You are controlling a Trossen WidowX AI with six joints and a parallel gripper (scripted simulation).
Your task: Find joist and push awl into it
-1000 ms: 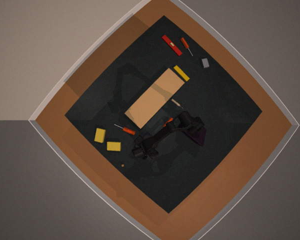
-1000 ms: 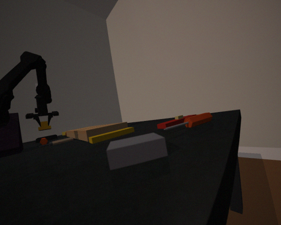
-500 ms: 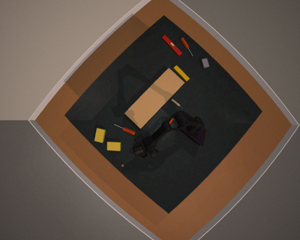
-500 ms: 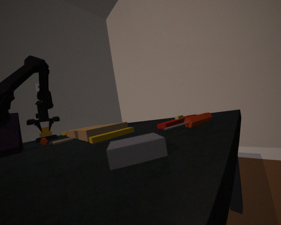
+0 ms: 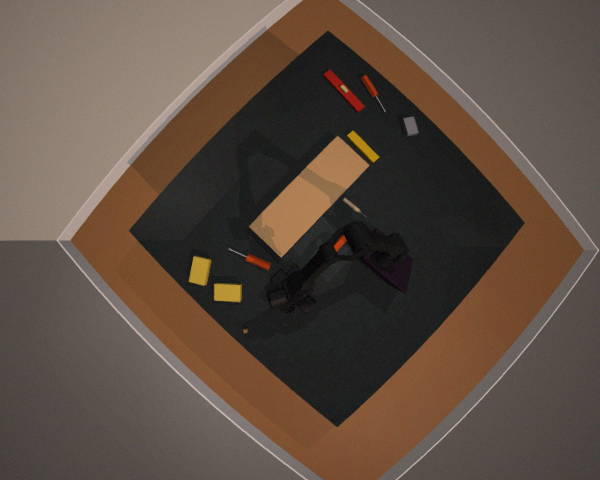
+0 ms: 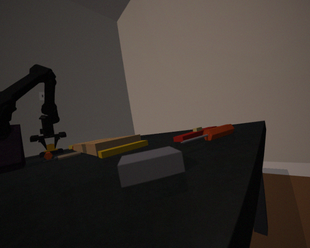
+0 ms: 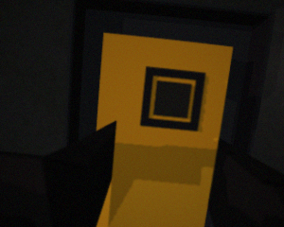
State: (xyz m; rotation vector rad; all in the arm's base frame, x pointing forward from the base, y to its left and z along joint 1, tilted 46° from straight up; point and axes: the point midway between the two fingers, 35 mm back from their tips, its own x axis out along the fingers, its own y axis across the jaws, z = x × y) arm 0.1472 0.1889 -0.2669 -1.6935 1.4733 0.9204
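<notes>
My gripper tip is now 1 cm to the right of the yellow stud finder and 2 cm below it. The rest, counted from my gripper tip: awl (4 cm ahead, 43 cm to the right, 3 cm below); then dark tray (1 cm to the right, 2 cm below); then stud finder light (2 cm to the left, 3 cm above).
</notes>
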